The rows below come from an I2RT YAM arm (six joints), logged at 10 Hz.
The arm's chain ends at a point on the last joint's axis. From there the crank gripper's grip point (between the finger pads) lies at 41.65 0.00 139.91 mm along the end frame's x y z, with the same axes.
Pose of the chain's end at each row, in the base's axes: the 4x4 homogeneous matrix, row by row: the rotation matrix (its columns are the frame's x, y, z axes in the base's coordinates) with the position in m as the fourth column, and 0 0 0 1 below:
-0.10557, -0.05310, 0.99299, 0.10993; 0.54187, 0.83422, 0.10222, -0.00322; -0.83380, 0.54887, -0.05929, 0.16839; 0, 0, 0, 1
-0.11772, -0.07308, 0.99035, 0.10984; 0.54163, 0.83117, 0.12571, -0.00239; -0.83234, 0.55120, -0.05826, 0.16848; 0, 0, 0, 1
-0.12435, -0.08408, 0.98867, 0.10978; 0.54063, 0.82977, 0.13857, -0.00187; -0.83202, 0.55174, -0.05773, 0.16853; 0, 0, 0, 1
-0.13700, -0.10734, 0.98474, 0.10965; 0.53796, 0.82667, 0.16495, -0.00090; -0.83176, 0.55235, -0.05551, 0.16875; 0, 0, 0, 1
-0.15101, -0.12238, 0.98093, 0.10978; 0.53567, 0.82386, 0.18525, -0.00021; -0.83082, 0.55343, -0.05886, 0.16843; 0, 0, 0, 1
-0.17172, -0.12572, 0.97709, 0.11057; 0.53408, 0.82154, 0.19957, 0.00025; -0.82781, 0.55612, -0.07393, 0.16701; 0, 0, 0, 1
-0.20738, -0.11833, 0.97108, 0.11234; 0.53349, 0.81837, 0.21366, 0.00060; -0.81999, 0.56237, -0.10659, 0.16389; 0, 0, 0, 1
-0.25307, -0.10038, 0.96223, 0.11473; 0.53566, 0.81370, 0.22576, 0.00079; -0.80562, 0.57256, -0.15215, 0.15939; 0, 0, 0, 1
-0.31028, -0.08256, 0.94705, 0.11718; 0.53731, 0.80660, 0.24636, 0.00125; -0.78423, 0.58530, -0.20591, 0.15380; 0, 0, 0, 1
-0.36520, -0.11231, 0.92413, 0.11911; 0.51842, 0.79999, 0.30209, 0.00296; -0.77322, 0.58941, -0.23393, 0.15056; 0, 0, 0, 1
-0.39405, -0.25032, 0.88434, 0.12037; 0.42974, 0.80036, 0.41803, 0.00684; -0.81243, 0.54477, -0.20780, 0.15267; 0, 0, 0, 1
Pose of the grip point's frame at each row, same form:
-0.10557, -0.05310, 0.99299, 0.24446; 0.54187, 0.83422, 0.10222, 0.03365; -0.83380, 0.54887, -0.05929, 0.12537; 0, 0, 0, 1
-0.11772, -0.07308, 0.99035, 0.24350; 0.54163, 0.83117, 0.12571, 0.03776; -0.83234, 0.55120, -0.05826, 0.12566; 0, 0, 0, 1
-0.12435, -0.08408, 0.98867, 0.24293; 0.54063, 0.82977, 0.13857, 0.04003; -0.83202, 0.55174, -0.05773, 0.12580; 0, 0, 0, 1
-0.13700, -0.10734, 0.98474, 0.24172; 0.53796, 0.82667, 0.16495, 0.04458; -0.83176, 0.55235, -0.05551, 0.12634; 0, 0, 0, 1
-0.15101, -0.12238, 0.98093, 0.24073; 0.53567, 0.82386, 0.18525, 0.04802; -0.83082, 0.55343, -0.05886, 0.12559; 0, 0, 0, 1
-0.17172, -0.12572, 0.97709, 0.24012; 0.53408, 0.82154, 0.19957, 0.05042; -0.82781, 0.55612, -0.07393, 0.12219; 0, 0, 0, 1
-0.20738, -0.11833, 0.97108, 0.23957; 0.53349, 0.81837, 0.21366, 0.05271; -0.81999, 0.56237, -0.10659, 0.11482; 0, 0, 0, 1
-0.25307, -0.10038, 0.96223, 0.23882; 0.53566, 0.81370, 0.22576, 0.05469; -0.80562, 0.57256, -0.15215, 0.10455; 0, 0, 0, 1
-0.31028, -0.08256, 0.94705, 0.23676; 0.53731, 0.80660, 0.24636, 0.05810; -0.78423, 0.58530, -0.20591, 0.09233; 0, 0, 0, 1
-0.36520, -0.11231, 0.92413, 0.23319; 0.51842, 0.79999, 0.30209, 0.06682; -0.77322, 0.58941, -0.23393, 0.08563; 0, 0, 0, 1
-0.39405, -0.25032, 0.88434, 0.22769; 0.42974, 0.80036, 0.41803, 0.08323; -0.81243, 0.54477, -0.20780, 0.08976; 0, 0, 0, 1

